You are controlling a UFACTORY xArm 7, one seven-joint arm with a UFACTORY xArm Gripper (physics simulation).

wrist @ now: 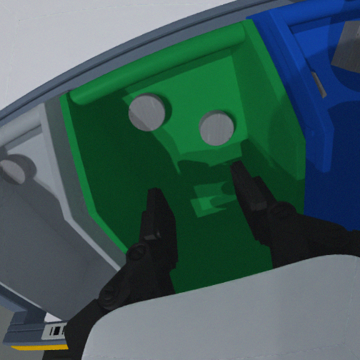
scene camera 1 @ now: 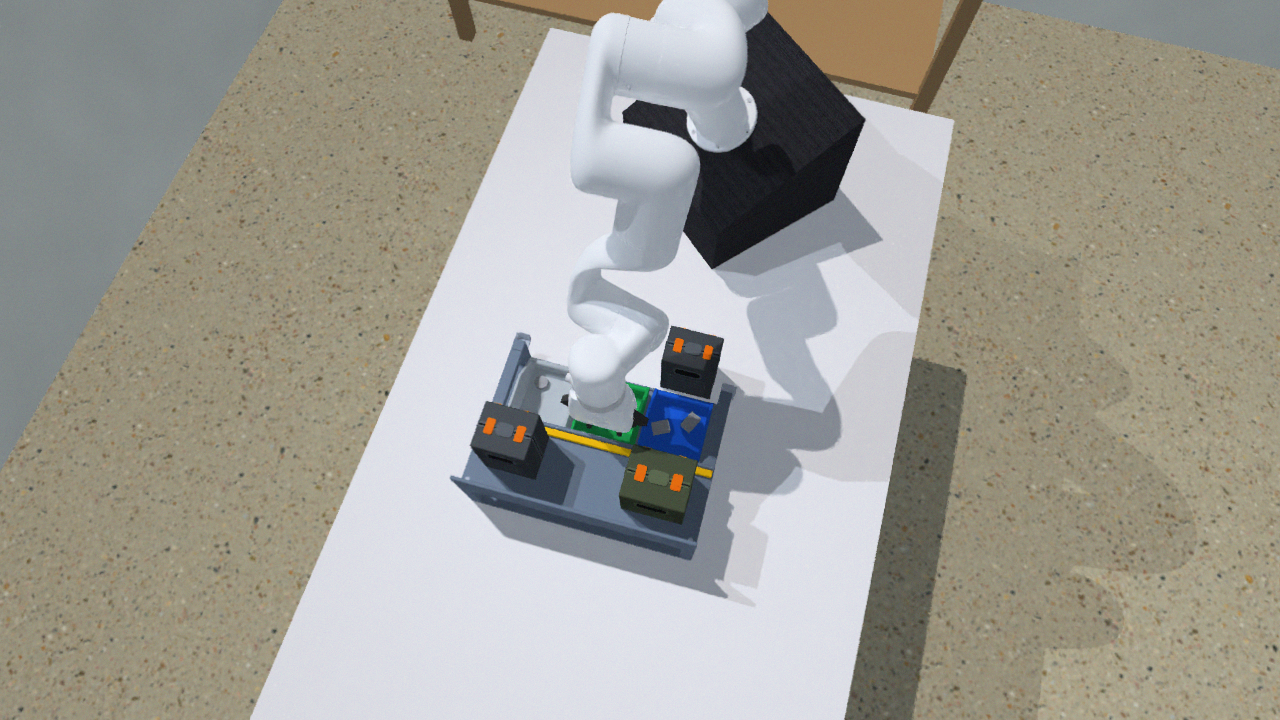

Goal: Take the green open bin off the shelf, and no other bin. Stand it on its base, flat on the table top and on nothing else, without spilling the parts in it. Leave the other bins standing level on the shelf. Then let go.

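Frame: origin at the arm's base, x ahead, y right, z down, level; metres.
Where they show: gripper, fingertip midpoint: [scene camera 1: 606, 424]; arm's base, origin of the base link: [scene camera 1: 722, 118].
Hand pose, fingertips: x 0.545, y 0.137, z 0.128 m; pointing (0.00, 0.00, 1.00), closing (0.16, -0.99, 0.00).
Note:
Things, the pixels of their top centre, and the offset from my fingertips. "spot": a spot on its surface instead. Level surfaces: height alone.
- green bin, surface spot: [scene camera 1: 639, 399] spot: dx -0.063, dy -0.047, dz +0.039 m
- shelf, surface spot: [scene camera 1: 581, 517] spot: dx +0.175, dy +0.009, dz -0.092 m
- grey bin, middle of its top: [scene camera 1: 541, 401] dx -0.015, dy +0.110, dz -0.033 m
- blue bin, middle of its top: [scene camera 1: 672, 436] dx +0.016, dy -0.112, dz -0.033 m
- olive toolbox, middle of its top: [scene camera 1: 658, 477] dx +0.114, dy -0.099, dz -0.151 m
- yellow strip, middle of its top: [scene camera 1: 596, 443] dx +0.052, dy +0.006, dz -0.064 m
- White table top, its level: dz +0.048 m
The green bin [scene camera 1: 639, 399] [wrist: 190, 75] sits in the shelf [scene camera 1: 581, 517] [wrist: 150, 46] between the grey bin [scene camera 1: 553, 407] [wrist: 30, 220] and the blue bin [scene camera 1: 673, 442] [wrist: 340, 195]. Two round grey parts [wrist: 146, 112] [wrist: 216, 128] lie inside the green bin near its rolled back rim. My gripper [scene camera 1: 604, 419] [wrist: 199, 191] is partly open with nothing between its fingers. In the wrist view both fingertips appear over the inside of the green bin, apart from its walls. The hand hides the near end of the green bin, and the fingertips' height is unclear.
Dark toolboxes [scene camera 1: 507, 438] [scene camera 1: 691, 360] stand at the shelf's front left and behind the blue bin. An olive toolbox [scene camera 1: 657, 490] stands at the front right. A yellow strip [scene camera 1: 586, 441] runs before the bins. White table top [scene camera 1: 572, 635] surrounds the shelf; a black block [scene camera 1: 778, 188] is behind.

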